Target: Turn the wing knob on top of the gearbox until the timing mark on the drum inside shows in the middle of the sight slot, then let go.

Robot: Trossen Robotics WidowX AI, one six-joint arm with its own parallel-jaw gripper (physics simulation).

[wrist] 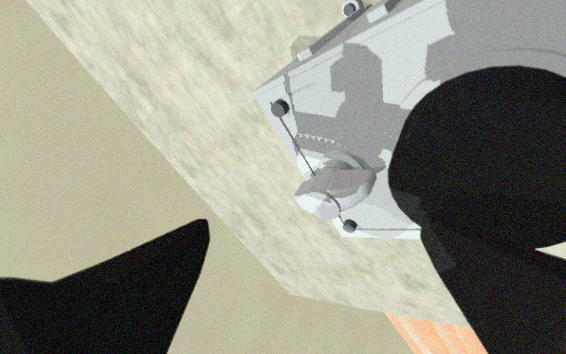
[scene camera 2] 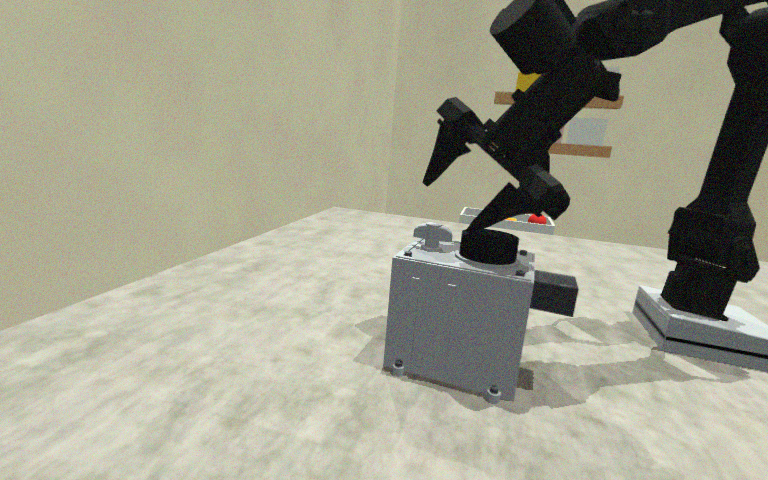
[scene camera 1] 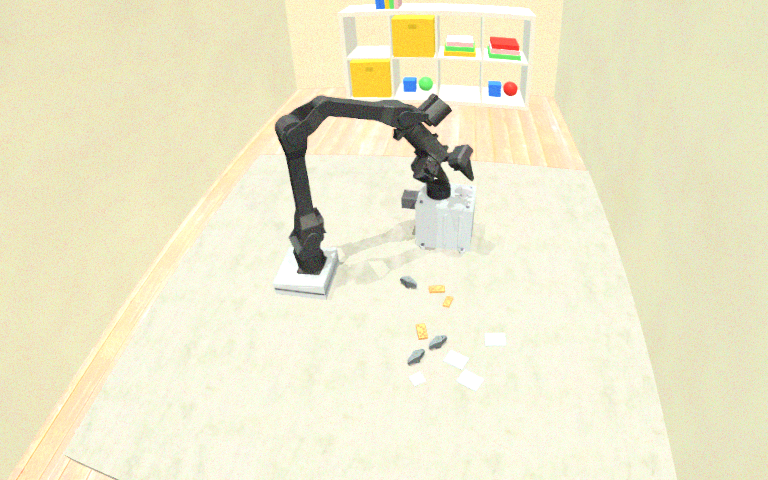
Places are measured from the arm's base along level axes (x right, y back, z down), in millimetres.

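Where they show: gripper, fingertip midpoint: (wrist: 314,228) (scene camera 2: 445,207) (scene camera 1: 460,181); arm's base, link origin: (scene camera 2: 691,307) (scene camera 1: 312,265).
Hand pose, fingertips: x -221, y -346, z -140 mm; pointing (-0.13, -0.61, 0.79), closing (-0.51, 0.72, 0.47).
Note:
Each offset is from my fingertips to the top centre of the thing. "spot": to the spot under its first point.
The pale grey gearbox @(dx -8, dy +57, dz +17 mm) (scene camera 1: 444,229) (scene camera 2: 458,328) (wrist: 410,35) stands upright on the pale surface. Its grey wing knob @(dx -6, dy -10, dz +17 mm) (scene camera 2: 433,233) (wrist: 340,182) sits near one top corner, beside a black round cap @(spot: dx +16, dy +55, dz +24 mm) (scene camera 1: 438,190) (scene camera 2: 489,247) (wrist: 480,135). My gripper (scene camera 1: 453,180) (scene camera 2: 447,206) (wrist: 314,228) is open and empty, tilted above the gearbox. In scene camera 2, one finger's tip is at the cap's upper edge, and the other hangs higher, above and beyond the knob. No finger grips the knob. The sight slot and the timing mark cannot be made out.
A dark block @(spot: dx +11, dy +133, dz +64 mm) (scene camera 1: 409,199) (scene camera 2: 555,294) sticks out of the gearbox's side. The white arm base (scene camera 1: 303,283) (scene camera 2: 707,335) stands to one side. Grey stones @(dx +424, dy +44, dz +160 mm) (scene camera 1: 415,356), orange tiles @(dx +209, dy +31, dz +182 mm) (scene camera 1: 436,289) and white sheets @(dx +460, dy -78, dz +186 mm) (scene camera 1: 470,379) lie nearer scene camera 1. Bolts stand at the gearbox's top corners.

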